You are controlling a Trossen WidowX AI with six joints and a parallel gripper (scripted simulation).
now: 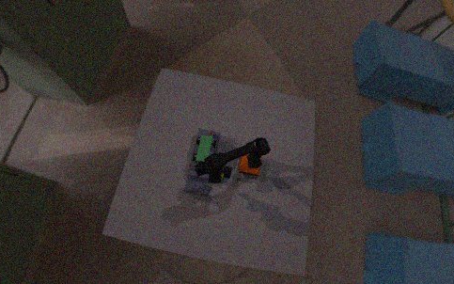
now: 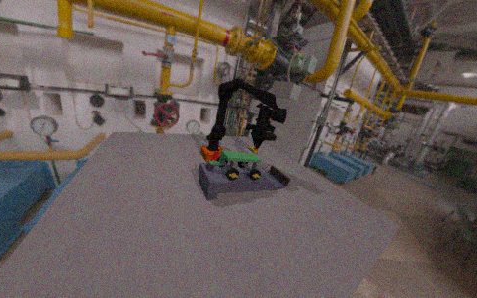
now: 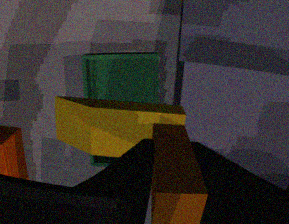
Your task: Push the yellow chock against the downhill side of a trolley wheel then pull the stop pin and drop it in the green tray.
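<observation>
My gripper tip is now 2 cm past the yellow chock and 1 cm above it. The rest, counted from my gripper tip: ramp (7 cm ahead, 15 cm to the right, 11 cm below); green tray (4 cm behind, 3 cm to the right, 16 cm below); trolley (7 cm ahead, 16 cm to the right, 4 cm below).
</observation>
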